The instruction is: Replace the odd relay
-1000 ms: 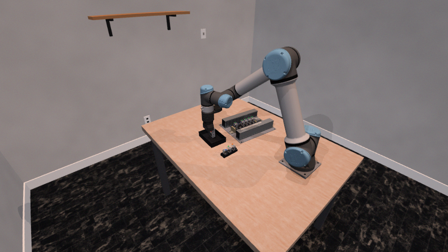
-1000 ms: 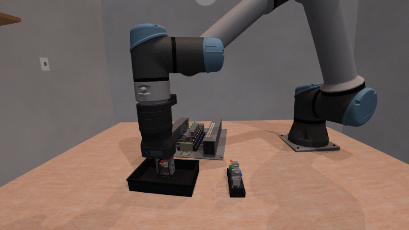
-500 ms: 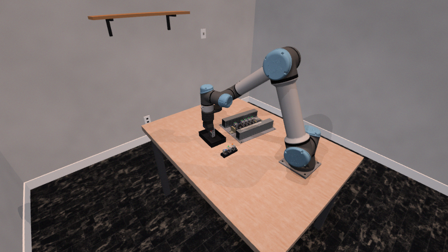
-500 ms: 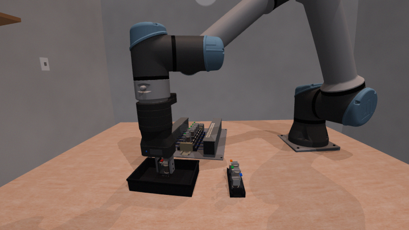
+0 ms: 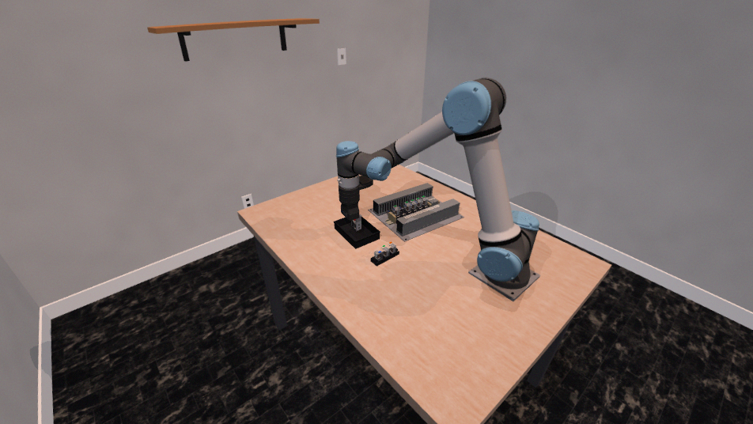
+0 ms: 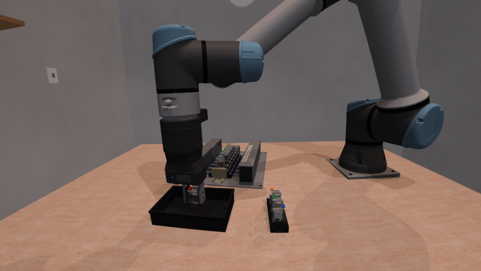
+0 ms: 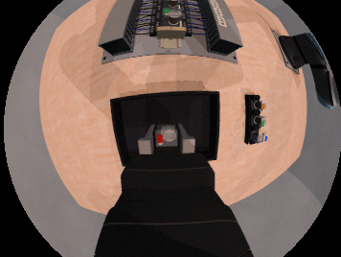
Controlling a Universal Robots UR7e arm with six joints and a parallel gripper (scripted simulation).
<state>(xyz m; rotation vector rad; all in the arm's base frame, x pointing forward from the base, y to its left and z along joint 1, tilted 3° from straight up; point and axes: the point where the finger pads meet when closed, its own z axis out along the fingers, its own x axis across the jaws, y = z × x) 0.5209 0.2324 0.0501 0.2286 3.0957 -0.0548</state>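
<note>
My gripper is now 3 cm above the black tray. The rest, counted from my hand: relay 1 cm below.
</note>
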